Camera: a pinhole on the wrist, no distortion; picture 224 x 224 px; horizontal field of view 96.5 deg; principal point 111.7 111.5 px. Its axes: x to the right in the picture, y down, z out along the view. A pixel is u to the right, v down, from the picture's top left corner.
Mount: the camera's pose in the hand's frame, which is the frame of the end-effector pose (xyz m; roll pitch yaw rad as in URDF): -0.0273 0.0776 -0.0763 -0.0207 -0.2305 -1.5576
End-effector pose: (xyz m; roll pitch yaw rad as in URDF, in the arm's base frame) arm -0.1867 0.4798 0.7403 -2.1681 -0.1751 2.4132
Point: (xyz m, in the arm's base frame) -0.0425 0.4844 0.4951
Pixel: 24 33
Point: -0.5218 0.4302 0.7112
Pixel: 197 191
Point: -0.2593 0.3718 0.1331
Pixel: 75 94
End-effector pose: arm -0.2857 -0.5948 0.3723 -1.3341 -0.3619 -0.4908
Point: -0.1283 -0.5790 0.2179
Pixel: 45 176
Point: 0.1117 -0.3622 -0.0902
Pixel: 16 131
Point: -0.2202 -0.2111 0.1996
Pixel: 105 75
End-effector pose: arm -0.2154 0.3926 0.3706 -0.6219 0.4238 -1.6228
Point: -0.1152 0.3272 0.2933
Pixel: 104 217
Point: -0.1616 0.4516 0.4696
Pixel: 191 58
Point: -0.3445 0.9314 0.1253
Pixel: behind the camera
